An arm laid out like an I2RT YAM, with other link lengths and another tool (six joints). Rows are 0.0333 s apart.
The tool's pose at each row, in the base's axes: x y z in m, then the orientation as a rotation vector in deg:
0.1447 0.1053 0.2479 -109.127 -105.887 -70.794
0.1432 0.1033 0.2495 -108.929 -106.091 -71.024
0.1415 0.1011 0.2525 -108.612 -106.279 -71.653
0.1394 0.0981 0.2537 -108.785 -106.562 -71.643
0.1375 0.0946 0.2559 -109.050 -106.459 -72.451
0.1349 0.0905 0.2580 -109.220 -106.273 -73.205
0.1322 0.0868 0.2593 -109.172 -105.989 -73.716
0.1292 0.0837 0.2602 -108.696 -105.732 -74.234
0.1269 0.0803 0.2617 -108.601 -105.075 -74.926
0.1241 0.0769 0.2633 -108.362 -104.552 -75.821
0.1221 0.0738 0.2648 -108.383 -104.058 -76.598
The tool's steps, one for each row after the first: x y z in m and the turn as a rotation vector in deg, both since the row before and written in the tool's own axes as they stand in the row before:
-0.0002 -0.0004 -0.0029 -0.084 0.086 -0.229
0.0007 0.0001 -0.0040 -0.301 0.246 -0.334
-0.0010 -0.0008 -0.0036 -0.099 -0.243 -0.162
-0.0008 -0.0002 -0.0045 -0.664 0.016 -0.077
-0.0012 -0.0007 -0.0051 -0.576 0.103 -0.025
-0.0014 -0.0011 -0.0044 -0.303 0.246 0.065
-0.0012 -0.0016 -0.0039 -0.117 0.522 -0.024
-0.0010 -0.0007 -0.0042 -0.380 0.468 0.267
-0.0009 -0.0011 -0.0045 -0.468 0.540 0.099
-0.0008 -0.0004 -0.0039 -0.511 0.329 0.145

